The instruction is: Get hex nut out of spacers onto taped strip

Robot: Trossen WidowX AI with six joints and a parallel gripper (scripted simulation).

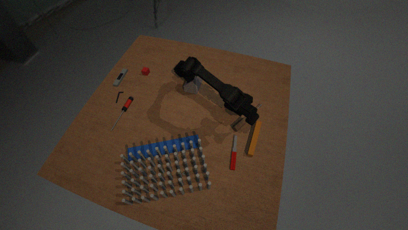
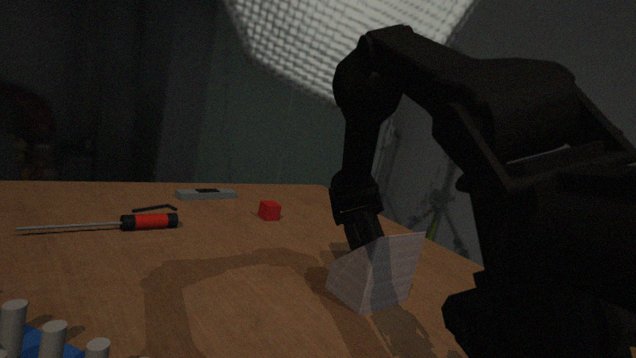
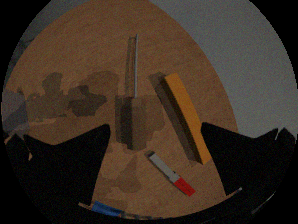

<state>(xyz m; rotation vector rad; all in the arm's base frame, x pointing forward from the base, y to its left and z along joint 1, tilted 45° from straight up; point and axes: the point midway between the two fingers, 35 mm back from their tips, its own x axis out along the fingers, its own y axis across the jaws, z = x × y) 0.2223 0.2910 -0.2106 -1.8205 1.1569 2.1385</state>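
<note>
My gripper tip is now 11 cm above the orange bar, 9 cm to the right of it and 6 cm short of it. The rest, counted from my gripper tip: blue taped strip: 39 cm to the right, 25 cm ahead, 12 cm below; red-and-grey tool: 16 cm ahead, 12 cm below, 1 cm to the right; red cube: 73 cm to the right, 26 cm behind, 10 cm below.
</note>
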